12 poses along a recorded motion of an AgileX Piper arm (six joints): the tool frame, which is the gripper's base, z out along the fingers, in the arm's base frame.
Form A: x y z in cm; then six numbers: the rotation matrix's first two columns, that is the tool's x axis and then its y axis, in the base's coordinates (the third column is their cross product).
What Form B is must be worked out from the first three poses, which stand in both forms.
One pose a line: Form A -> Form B
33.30 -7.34 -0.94 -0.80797 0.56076 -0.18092 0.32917 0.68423 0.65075 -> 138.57 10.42 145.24 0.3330 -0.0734 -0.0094
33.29 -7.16 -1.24 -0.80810 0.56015 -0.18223 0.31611 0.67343 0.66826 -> 137.18 10.50 145.27 0.3329 -0.0716 -0.0124
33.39 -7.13 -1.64 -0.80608 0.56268 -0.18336 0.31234 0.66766 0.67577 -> 136.57 10.57 145.08 0.3339 -0.0713 -0.0164
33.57 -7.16 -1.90 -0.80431 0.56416 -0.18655 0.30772 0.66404 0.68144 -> 136.08 10.75 144.95 0.3357 -0.0716 -0.0190
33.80 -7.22 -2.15 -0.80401 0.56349 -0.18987 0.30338 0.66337 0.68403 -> 135.84 10.95 144.98 0.3380 -0.0722 -0.0215
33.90 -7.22 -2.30 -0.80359 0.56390 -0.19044 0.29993 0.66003 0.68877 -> 135.44 10.98 144.94 0.3390 -0.0722 -0.0230
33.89 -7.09 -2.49 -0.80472 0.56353 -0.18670 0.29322 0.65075 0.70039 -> 134.53 10.76 145.00 0.3389 -0.0709 -0.0249
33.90 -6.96 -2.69 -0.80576 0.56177 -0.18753 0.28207 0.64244 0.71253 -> 133.50 10.81 145.12 0.3390 -0.0696 -0.0269
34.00 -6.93 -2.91 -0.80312 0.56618 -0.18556 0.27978 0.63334 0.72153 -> 132.75 10.69 144.82 0.3400 -0.0693 -0.0291
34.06 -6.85 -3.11 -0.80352 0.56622 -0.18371 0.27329 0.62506 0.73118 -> 131.94 10.59 144.83 0.3406 -0.0685 -0.0311
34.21 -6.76 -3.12 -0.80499 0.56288 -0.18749 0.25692 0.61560 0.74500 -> 130.67 10.81 145.04 0.3421 -0.0676 -0.0312
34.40 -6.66 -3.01 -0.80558 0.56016 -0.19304 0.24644 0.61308 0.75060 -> 130.09 11.13 145.19 0.3440 -0.0666 -0.0301
